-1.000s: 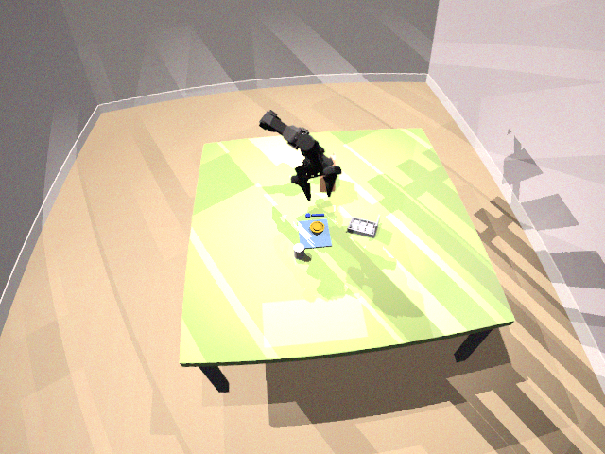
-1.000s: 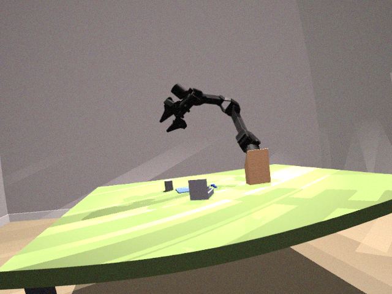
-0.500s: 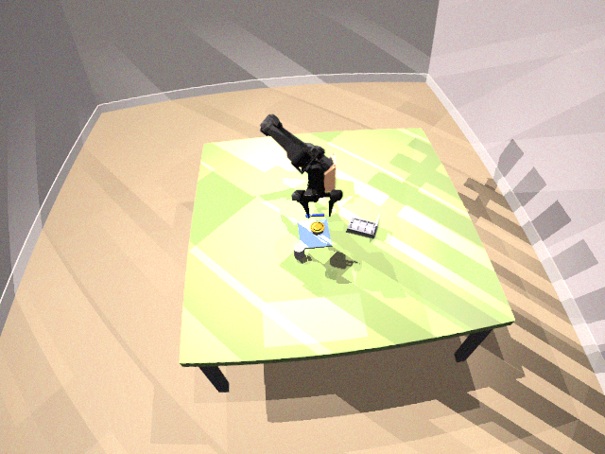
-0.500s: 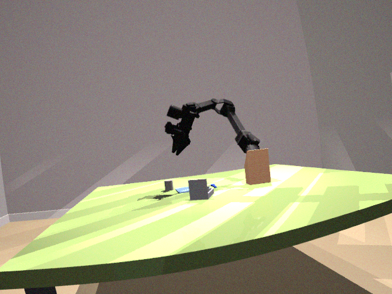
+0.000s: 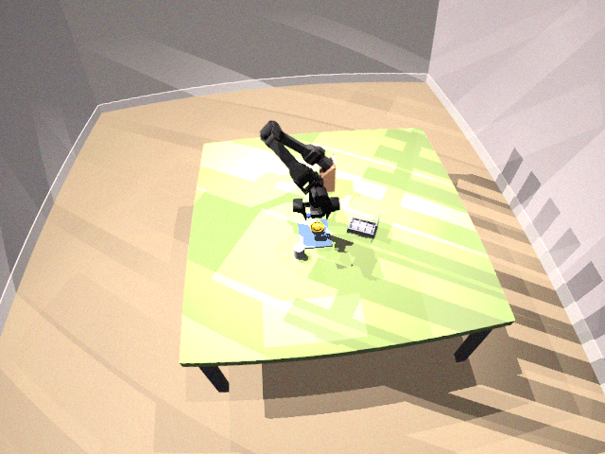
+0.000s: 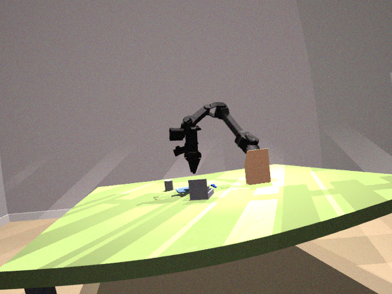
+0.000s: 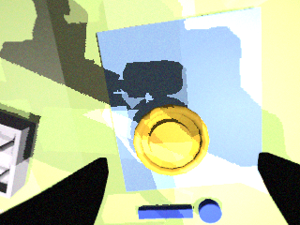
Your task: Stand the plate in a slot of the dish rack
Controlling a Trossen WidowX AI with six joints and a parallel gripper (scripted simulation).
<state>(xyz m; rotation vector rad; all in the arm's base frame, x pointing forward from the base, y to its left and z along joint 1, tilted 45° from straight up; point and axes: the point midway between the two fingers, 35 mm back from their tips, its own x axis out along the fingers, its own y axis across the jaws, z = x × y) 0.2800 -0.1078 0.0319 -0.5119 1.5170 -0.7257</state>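
My gripper tip is 60 mm above the yellow plate and 10 mm past it. Round my gripper tip: blue spoon (100 mm behind, 80 mm below); cup (110 mm ahead, 90 mm to the right, 50 mm below); light blue mat (80 mm below, 10 mm to the right, 10 mm ahead).
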